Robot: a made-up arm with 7 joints. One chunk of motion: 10 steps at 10 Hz.
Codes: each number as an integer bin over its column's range. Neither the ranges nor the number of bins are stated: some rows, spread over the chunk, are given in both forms.
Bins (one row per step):
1: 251 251 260 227 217 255
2: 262 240 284 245 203 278
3: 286 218 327 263 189 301
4: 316 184 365 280 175 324
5: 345 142 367 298 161 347
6: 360 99 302 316 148 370
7: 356 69 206 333 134 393
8: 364 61 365 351 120 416
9: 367 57 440 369 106 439
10: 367 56 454 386 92 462
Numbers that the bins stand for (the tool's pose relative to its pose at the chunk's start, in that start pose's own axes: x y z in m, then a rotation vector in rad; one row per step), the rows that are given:
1: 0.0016 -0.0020 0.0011 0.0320 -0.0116 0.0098
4: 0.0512 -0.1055 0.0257 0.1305 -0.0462 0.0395
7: 0.0817 -0.2833 -0.0116 0.2291 -0.0799 0.0692
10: 0.0901 -0.3034 0.0466 0.3276 -0.1144 0.0989
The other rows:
2: 0.0100 -0.0190 0.0067 0.0655 -0.0232 0.0197
3: 0.0283 -0.0530 0.0168 0.0989 -0.0347 0.0296
5: 0.0733 -0.1705 0.0262 0.1640 -0.0577 0.0494
6: 0.0848 -0.2369 0.0109 0.1975 -0.0684 0.0593
8: 0.0878 -0.2957 0.0257 0.2625 -0.0914 0.0791
9: 0.0901 -0.3019 0.0433 0.2960 -0.1029 0.0890

